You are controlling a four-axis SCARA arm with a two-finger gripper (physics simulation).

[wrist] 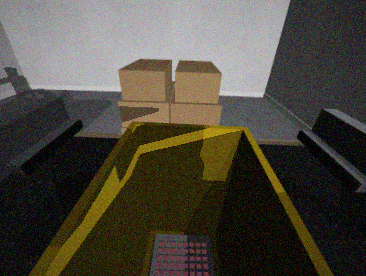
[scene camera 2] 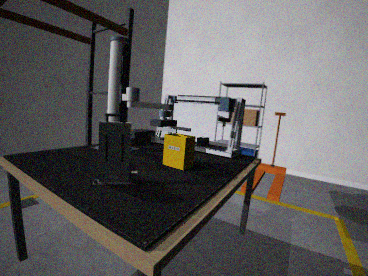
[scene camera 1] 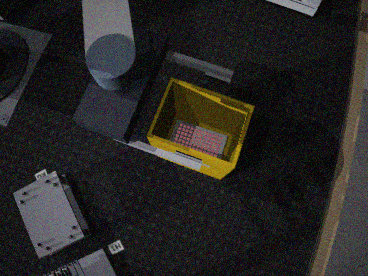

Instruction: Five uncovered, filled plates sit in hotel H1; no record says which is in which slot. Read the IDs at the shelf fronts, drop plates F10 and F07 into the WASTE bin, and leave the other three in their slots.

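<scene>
The gripper [scene camera 1: 217, 119] is visible in the robot's scene, and it appears in the wrist view [wrist: 189, 117] as well.
</scene>
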